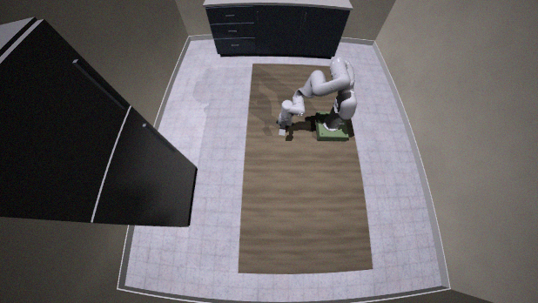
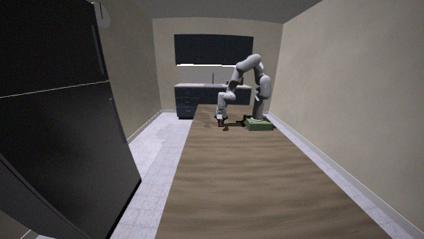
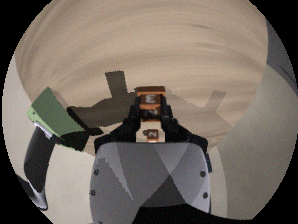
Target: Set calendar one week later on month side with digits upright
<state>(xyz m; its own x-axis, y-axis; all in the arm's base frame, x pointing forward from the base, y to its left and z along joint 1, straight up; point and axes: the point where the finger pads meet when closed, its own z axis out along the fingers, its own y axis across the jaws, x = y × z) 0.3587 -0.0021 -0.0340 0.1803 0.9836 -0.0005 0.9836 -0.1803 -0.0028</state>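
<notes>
Now: hand 1 cm above the calendar cube. Round my hand: calendar tray 2 cm to the right, 3 cm below.
</notes>
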